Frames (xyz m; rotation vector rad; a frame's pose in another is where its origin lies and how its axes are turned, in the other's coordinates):
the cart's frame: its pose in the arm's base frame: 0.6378 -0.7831 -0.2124 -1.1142 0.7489 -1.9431
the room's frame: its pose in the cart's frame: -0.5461 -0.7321 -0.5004 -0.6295 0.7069 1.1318
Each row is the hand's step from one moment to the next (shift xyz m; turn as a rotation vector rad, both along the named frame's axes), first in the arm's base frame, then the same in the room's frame.
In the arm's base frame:
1: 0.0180 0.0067 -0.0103 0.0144 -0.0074 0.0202
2: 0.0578 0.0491 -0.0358 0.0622 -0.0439 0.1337
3: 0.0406 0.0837 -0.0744 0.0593 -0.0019 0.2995
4: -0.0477 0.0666 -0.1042 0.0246 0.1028 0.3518
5: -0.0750 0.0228 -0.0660 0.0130 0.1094 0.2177
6: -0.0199 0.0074 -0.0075 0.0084 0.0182 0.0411
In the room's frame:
1: -0.0065 0.0174 0.0115 -0.0189 -0.0140 0.0107
2: -0.0310 0.0753 0.0201 -0.1081 -0.1005 0.0432
3: -0.0099 0.1186 -0.0057 -0.2379 -0.1900 -0.0234
4: 0.0696 0.0993 -0.0535 -0.2993 -0.1709 -0.1271
5: 0.0788 0.0358 -0.0549 -0.2041 -0.0772 -0.1092
6: 0.0135 0.0034 -0.0177 -0.0409 -0.0142 -0.0147

